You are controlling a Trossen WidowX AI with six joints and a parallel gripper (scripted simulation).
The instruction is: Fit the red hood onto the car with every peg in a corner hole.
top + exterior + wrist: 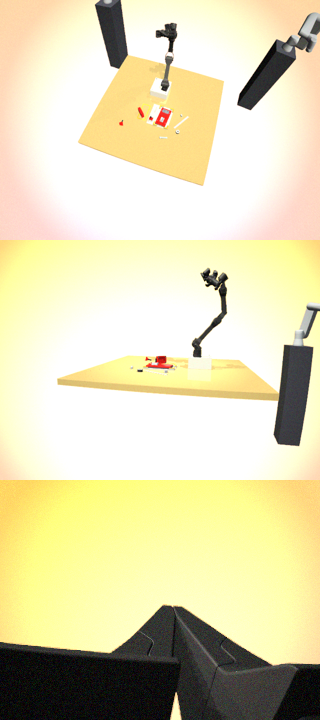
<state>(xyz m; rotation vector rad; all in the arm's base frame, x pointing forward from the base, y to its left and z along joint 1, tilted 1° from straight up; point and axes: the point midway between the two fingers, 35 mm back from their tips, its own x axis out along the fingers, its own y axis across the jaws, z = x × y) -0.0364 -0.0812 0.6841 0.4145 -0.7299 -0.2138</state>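
Now: gripper tip 760 mm above the hood, 350 mm short of it and 40 mm to the left of it. Round my gripper tip: wheel: 790 mm below, 390 mm to the left, 390 mm ahead; short rod: 790 mm below, 500 mm ahead, 280 mm to the left; white strip: 800 mm below, 390 mm to the left, 260 mm ahead.
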